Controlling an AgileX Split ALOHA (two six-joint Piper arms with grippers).
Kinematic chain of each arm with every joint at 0, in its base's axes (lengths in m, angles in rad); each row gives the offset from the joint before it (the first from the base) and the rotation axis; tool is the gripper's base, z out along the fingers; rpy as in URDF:
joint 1: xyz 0 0 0.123 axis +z
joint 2: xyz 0 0 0 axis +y
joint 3: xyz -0.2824 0 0.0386 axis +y
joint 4: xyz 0.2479 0 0.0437 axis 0.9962 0 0.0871
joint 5: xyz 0 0 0 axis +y
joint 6: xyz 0.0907 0 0.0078 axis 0.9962 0 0.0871
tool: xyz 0 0 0 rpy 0 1.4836 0
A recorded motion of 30 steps. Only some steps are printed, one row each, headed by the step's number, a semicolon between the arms.
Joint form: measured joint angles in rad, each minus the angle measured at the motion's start. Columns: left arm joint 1, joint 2, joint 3, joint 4, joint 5, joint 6; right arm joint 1, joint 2, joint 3, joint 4, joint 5, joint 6.
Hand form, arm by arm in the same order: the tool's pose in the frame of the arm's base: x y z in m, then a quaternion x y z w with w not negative. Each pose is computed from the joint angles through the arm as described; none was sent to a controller.
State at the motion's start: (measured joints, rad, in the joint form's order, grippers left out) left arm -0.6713 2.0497 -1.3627 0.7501 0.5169 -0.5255; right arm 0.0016 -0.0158 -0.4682 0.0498 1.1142 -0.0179
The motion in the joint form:
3: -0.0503 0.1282 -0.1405 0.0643 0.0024 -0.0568; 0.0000 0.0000 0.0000 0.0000 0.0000 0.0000
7: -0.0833 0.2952 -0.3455 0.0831 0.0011 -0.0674; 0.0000 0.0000 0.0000 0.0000 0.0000 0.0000
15: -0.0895 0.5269 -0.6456 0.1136 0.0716 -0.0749; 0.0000 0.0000 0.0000 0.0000 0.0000 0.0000
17: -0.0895 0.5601 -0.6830 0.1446 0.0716 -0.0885; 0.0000 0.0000 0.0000 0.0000 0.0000 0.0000
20: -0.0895 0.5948 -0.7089 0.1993 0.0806 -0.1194; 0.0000 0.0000 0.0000 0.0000 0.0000 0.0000
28: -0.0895 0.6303 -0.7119 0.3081 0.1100 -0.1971; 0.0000 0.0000 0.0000 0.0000 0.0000 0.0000
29: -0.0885 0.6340 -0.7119 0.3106 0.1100 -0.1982; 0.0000 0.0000 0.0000 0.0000 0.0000 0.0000
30: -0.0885 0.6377 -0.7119 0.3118 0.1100 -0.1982; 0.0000 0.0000 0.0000 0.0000 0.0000 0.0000
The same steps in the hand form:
3: 0.3687 -0.2806 0.1425 0.35091 0.87133 0.08679 0.33184; -0.0061 0.0041 0.2641 -0.00991 0.87051 0.02085 0.49161
7: 0.3885 -0.3194 0.1185 0.36118 0.85931 0.07799 0.35364; -0.0061 0.0041 0.2641 -0.00991 0.87051 0.02085 0.49161
15: 0.4202 -0.3468 0.0808 0.34923 0.85459 0.10031 0.37100; -0.0061 0.0041 0.2641 -0.00991 0.87051 0.02085 0.49161
17: 0.4245 -0.3496 0.0744 0.35158 0.84947 0.10620 0.37883; -0.0061 0.0041 0.2641 -0.00991 0.87051 0.02085 0.49161
20: 0.4280 -0.3498 0.0646 0.35411 0.84404 0.12121 0.38407; -0.0061 0.0041 0.2641 -0.00991 0.87051 0.02085 0.49161
28: 0.4303 -0.3453 0.0498 0.35305 0.83719 0.15388 0.38831; -0.0061 0.0041 0.2641 -0.00991 0.87051 0.02085 0.49161
29: 0.4305 -0.3446 0.0479 0.35358 0.83726 0.15513 0.38719; -0.0061 0.0041 0.2641 -0.00991 0.87051 0.02085 0.49161
30: 0.4304 -0.3444 0.0459 0.35463 0.83727 0.15605 0.38583; -0.0061 0.0041 0.2641 -0.00991 0.87051 0.02085 0.49161

